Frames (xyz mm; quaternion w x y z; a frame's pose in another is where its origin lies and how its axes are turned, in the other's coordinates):
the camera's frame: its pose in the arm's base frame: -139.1 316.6 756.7 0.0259 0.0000 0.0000 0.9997
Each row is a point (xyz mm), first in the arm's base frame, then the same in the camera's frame.
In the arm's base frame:
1: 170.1 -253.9 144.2
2: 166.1 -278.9 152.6
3: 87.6 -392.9 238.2
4: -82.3 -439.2 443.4
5: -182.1 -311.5 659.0
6: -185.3 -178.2 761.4
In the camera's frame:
1: -338.3 553.7 -612.5
2: -335.6 578.9 -604.1
3: -263.1 696.8 -518.5
4: -95.9 751.8 -313.3
5: 10.4 629.5 -97.7
6: 20.5 496.5 4.7

